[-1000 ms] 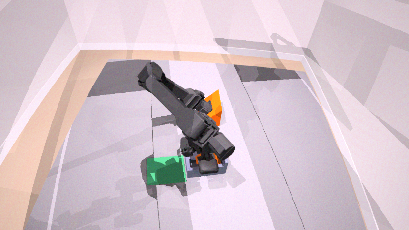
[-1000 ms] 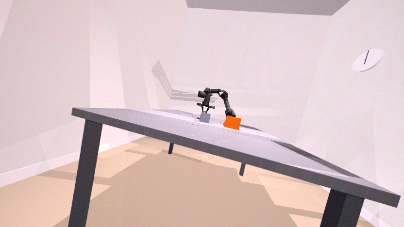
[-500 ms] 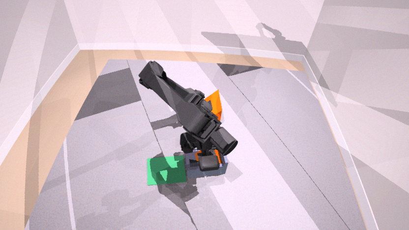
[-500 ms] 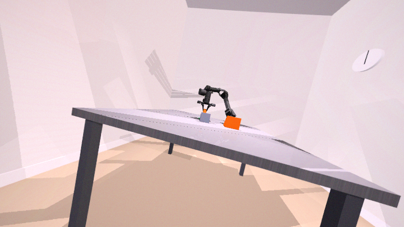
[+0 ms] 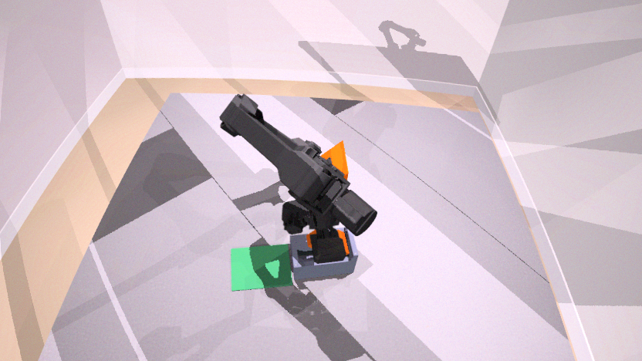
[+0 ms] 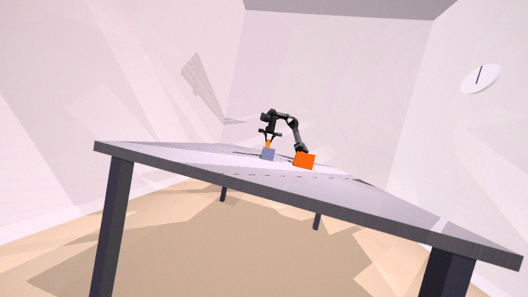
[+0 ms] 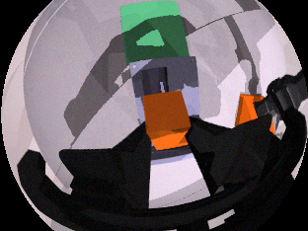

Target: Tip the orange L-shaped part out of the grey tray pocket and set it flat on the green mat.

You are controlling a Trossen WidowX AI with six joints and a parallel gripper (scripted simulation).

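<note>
Right now the green mat is 140 mm to the right of my gripper tip, 130 mm below it and 10 mm behind it. Round my gripper tip: orange L-shaped part 30 mm to the left, 30 mm below, 20 mm behind.
</note>
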